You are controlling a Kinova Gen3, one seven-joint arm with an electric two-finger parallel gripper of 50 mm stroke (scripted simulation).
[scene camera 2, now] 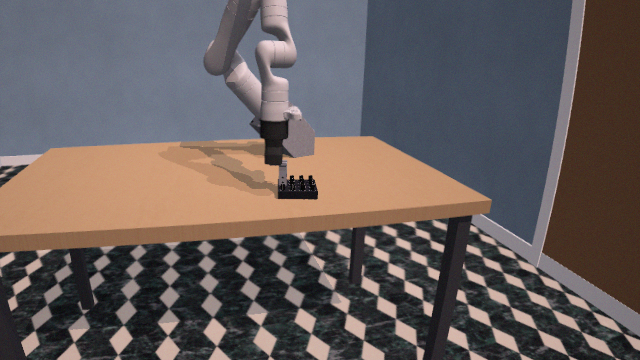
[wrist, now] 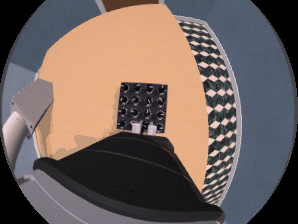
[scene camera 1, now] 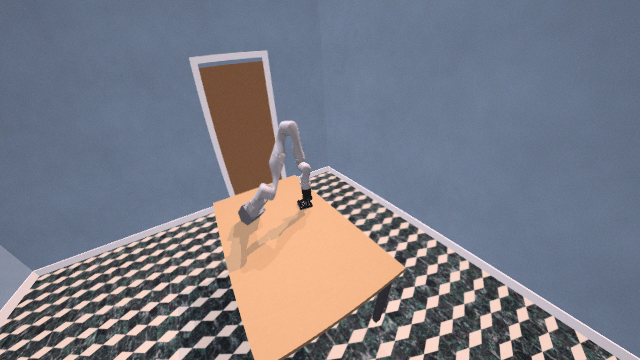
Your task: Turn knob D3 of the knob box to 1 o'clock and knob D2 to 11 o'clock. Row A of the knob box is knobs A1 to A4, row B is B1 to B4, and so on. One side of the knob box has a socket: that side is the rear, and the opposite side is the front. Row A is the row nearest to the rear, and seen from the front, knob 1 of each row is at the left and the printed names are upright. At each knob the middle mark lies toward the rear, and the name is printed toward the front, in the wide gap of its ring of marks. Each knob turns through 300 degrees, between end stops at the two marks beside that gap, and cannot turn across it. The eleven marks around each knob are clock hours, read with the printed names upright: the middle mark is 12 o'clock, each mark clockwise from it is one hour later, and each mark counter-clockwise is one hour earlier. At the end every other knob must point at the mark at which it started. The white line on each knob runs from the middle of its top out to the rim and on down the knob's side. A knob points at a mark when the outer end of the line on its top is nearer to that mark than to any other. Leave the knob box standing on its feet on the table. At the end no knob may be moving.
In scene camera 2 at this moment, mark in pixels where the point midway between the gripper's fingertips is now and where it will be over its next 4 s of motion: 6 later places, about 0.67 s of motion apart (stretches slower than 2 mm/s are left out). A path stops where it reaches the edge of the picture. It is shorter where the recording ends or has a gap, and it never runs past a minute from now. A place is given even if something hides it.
My gripper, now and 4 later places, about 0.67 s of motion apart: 282, 184; 281, 174; 282, 168; 280, 142; 283, 129
